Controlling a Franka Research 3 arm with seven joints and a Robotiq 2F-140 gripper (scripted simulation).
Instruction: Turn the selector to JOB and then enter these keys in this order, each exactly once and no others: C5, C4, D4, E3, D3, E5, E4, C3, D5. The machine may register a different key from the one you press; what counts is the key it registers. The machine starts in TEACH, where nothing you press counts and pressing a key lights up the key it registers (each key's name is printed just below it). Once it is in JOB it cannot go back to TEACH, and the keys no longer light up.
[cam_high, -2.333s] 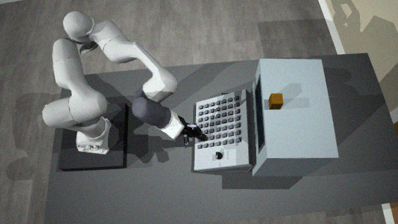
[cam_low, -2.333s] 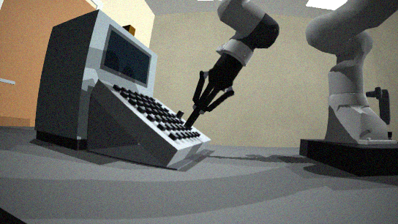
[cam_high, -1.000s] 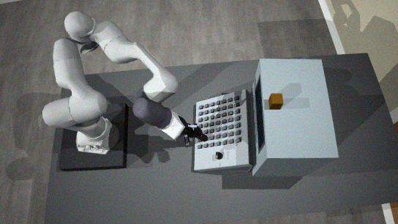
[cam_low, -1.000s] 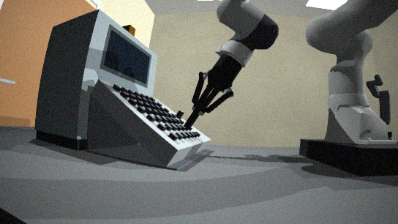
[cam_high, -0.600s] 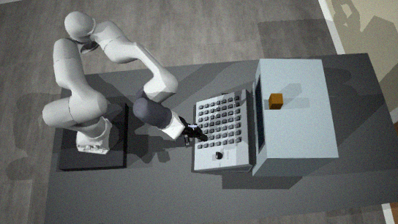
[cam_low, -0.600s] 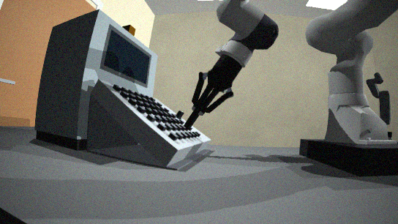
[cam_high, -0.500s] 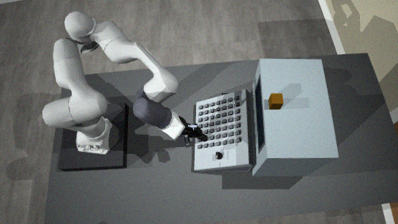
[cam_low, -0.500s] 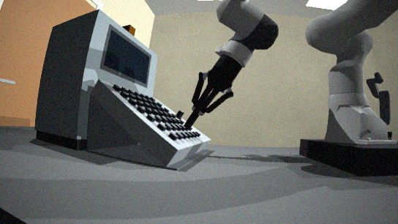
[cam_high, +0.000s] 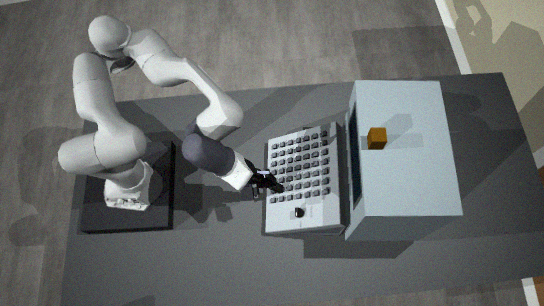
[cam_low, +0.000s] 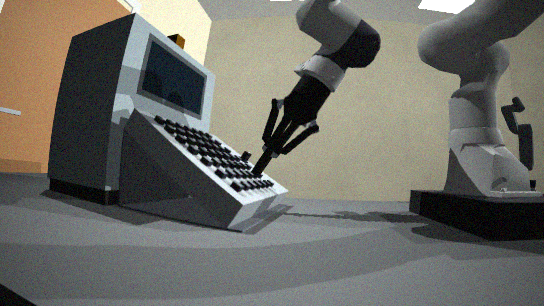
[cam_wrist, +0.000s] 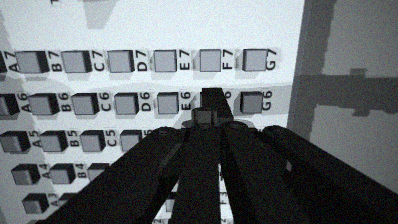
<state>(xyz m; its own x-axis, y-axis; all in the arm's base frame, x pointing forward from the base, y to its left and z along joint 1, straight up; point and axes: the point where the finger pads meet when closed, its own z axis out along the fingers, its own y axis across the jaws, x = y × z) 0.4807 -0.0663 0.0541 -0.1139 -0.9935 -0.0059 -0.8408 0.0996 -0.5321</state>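
Now: hand 50 mm short of the E5 key, 30 mm to the right of it and 10 mm above it. From my hand the other things lie so: E6 key: 50 mm ahead, 10 mm to the right, 10 mm below; then D6 key: 80 mm ahead, 10 mm to the right, 10 mm above; then sloped keypad: 100 mm ahead, 10 mm to the left, 30 mm below.
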